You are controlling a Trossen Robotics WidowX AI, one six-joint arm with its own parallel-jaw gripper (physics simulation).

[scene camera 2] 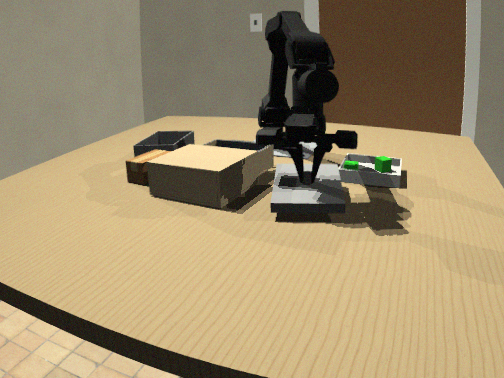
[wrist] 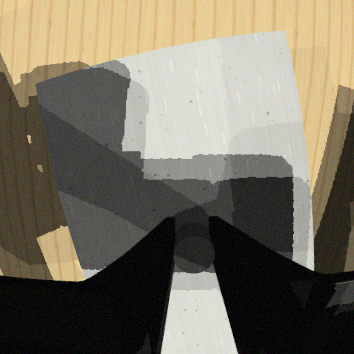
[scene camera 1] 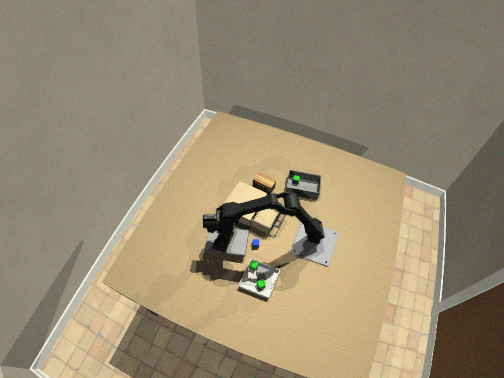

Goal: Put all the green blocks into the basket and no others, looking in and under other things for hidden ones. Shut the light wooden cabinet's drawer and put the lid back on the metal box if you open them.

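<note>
My gripper is shut on the round knob of the metal box's grey lid. The lid is level, slightly above the table, left of the basket in scene camera 1. The basket holds two green blocks, which also show in scene camera 2. The open dark metal box has a green block inside, hidden in scene camera 2. The light wooden cabinet has its drawer pulled out; the arm covers part of it.
A blue block lies between the lid and the basket, hidden in scene camera 2. An orange-brown wooden block is beside the cabinet. The arm passes over the cabinet and drawer from its base plate.
</note>
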